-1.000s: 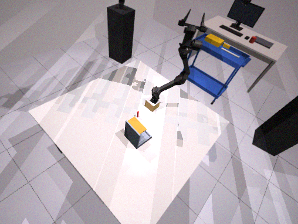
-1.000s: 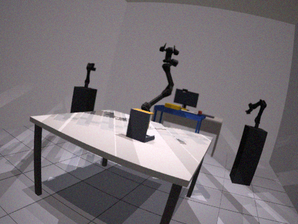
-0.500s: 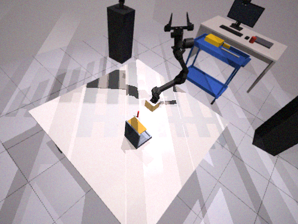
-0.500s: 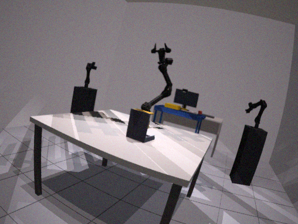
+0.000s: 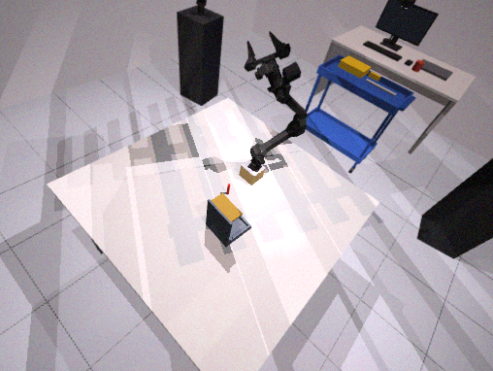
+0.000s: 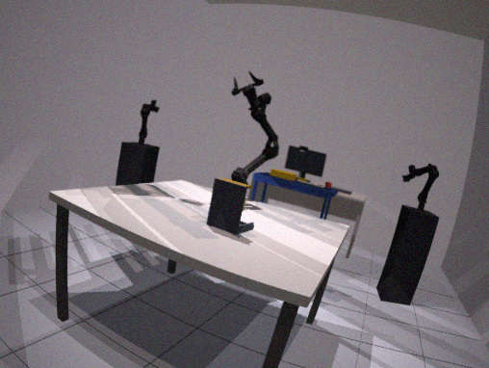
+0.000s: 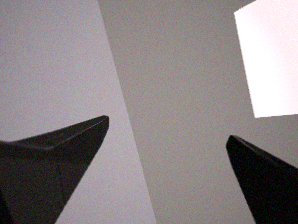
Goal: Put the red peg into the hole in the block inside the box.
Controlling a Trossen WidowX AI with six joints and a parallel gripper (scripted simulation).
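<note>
The red peg is 160 mm ahead of my gripper tip, 60 mm to the left of it and 730 mm below it. From my gripper tip the other things lie so: roof 360 mm ahead, 180 mm to the left, 560 mm below; then grey back wall 400 mm ahead, 170 mm to the left, 660 mm below.
</note>
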